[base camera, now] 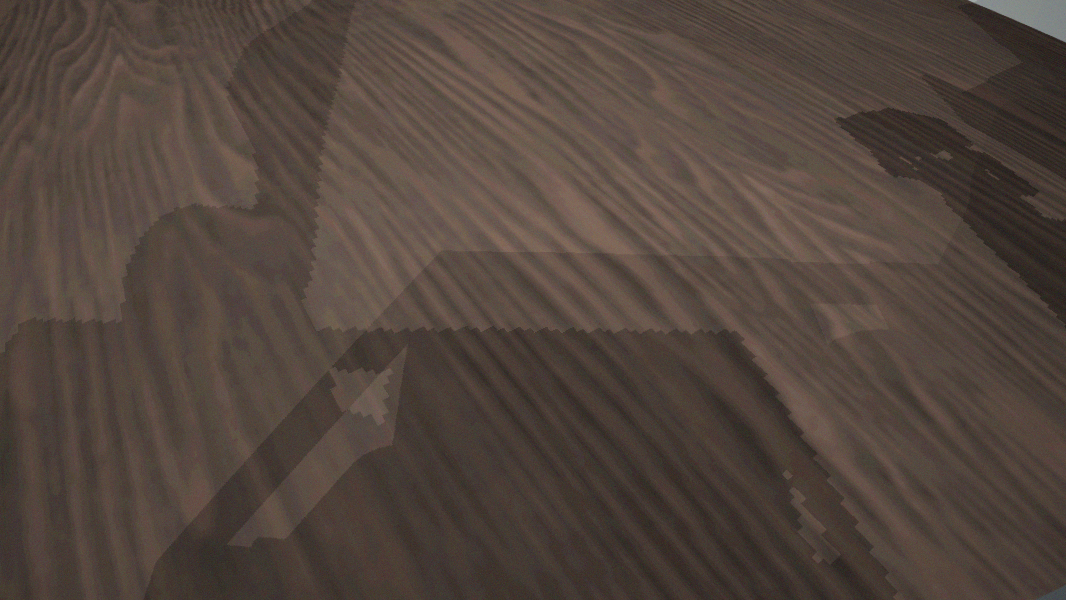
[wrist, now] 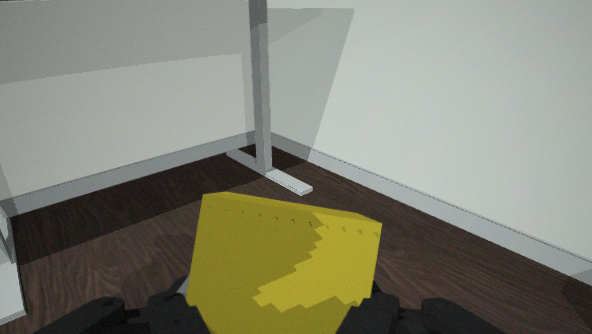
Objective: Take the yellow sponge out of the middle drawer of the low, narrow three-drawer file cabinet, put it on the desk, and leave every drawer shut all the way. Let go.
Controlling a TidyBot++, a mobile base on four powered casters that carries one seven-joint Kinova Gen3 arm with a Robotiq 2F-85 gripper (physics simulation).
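Places are measured from the arm's base along level axes (x left, y back, z up), in centimetres.
Pixels of known places: gripper, fingertip midpoint: (wrist: 276,287).
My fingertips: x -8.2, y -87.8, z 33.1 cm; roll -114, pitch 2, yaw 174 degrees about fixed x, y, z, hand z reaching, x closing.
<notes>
Behind a point stands the place of what it marks.
The yellow sponge (wrist: 285,250) @[z 37.3, x -8.4, y -85.0 cm] fills the lower middle of the wrist view, slightly tilted, partly in shadow. My gripper (wrist: 276,287) @[z 33.1, x -8.2, y -87.8 cm] is shut on it, with its black fingers at the sponge's left and right sides at the bottom edge of the view. The sponge is held above the floor. The file cabinet and its drawers cannot be made out in either view. A desk top does not show.
A grey metal post with a flat foot (wrist: 263,100) @[z 1.8, x -14.9, y -251.0 cm] stands near the room corner in the wrist view. White walls (wrist: 450,100) @[z 12.3, x -85.7, y -199.3 cm] meet behind it. A white object (wrist: 9,292) shows at the left edge. Dark wood floor (base camera: 559,149) @[z -39.6, x -4.9, y -66.5 cm] with shadows fills most of the base view.
</notes>
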